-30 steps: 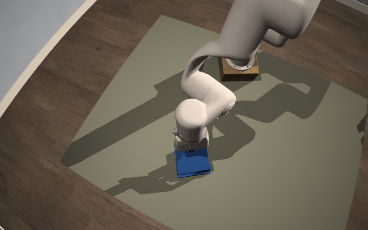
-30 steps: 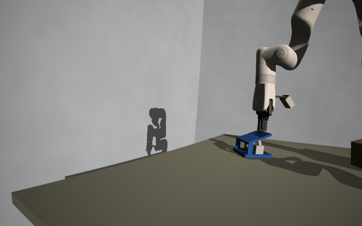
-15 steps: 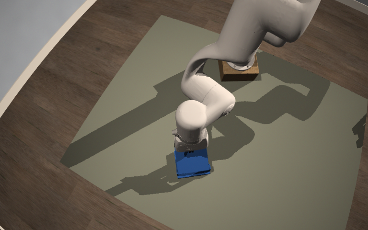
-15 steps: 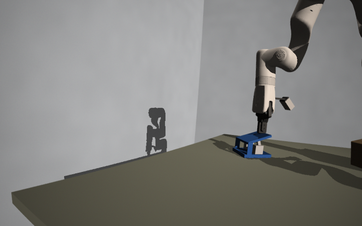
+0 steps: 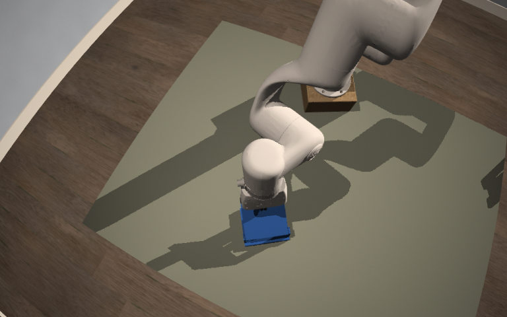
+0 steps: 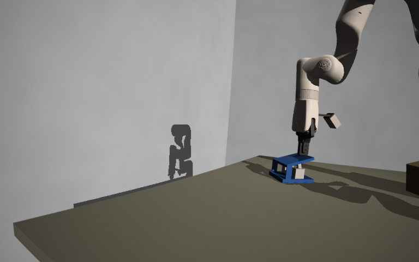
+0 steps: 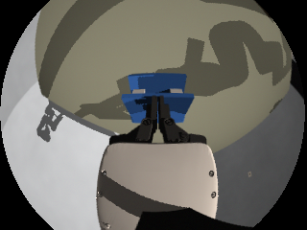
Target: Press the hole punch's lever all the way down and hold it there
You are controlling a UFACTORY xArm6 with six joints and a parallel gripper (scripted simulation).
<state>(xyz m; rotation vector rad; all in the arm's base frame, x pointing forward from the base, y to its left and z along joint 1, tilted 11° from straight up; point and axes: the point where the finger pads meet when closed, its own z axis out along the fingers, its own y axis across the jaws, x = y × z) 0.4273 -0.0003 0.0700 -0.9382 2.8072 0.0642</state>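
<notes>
Now: the blue hole punch 3 cm ahead of my hand, 2 cm to the left of it and 6 cm below it.
</notes>
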